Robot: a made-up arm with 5 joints.
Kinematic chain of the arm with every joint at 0, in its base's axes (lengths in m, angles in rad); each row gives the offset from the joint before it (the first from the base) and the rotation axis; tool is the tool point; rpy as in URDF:
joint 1: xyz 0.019 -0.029 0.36 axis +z
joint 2: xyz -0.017 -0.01 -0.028 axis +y
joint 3: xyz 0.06 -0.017 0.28 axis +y
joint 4: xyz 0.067 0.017 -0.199 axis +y
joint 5: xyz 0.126 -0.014 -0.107 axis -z
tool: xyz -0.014 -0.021 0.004 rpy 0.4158 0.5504 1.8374
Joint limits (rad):
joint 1: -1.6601..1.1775
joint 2: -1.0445..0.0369
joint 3: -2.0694..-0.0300
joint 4: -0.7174..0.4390
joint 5: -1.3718..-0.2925
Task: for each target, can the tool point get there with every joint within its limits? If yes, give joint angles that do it. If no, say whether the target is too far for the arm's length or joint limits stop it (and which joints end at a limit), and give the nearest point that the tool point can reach.
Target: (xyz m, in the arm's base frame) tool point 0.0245 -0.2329 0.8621
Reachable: yes | joints -1.3005 -0.3785 -1.3855 0.0268 -0.6857
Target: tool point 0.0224 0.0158 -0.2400
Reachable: no: joint limits stop it (at a limit: joint 1, joint 2, joint 3, joint 4, joint 5) | nearest point 0.1360 0.1436 0.2552 | short by 0.524 m
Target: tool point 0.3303 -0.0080 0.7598
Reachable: yes | joints 0.2204 -0.2816 -1.1927 0.2313 -0.9502
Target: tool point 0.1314 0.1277 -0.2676
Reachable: no: joint limits stop it (at a limit: joint 2, joint 3, joint 4, joint 5) | nearest point 0.1405 0.1404 0.2552 | short by 0.523 m
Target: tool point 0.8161 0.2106 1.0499
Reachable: no: too far | nearest point 0.3929 0.0834 0.8000 | short by 0.508 m
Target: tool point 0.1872 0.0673 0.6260
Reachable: yes | joints 0.7636 -0.8378 -0.4584 0.3453 -1.0326
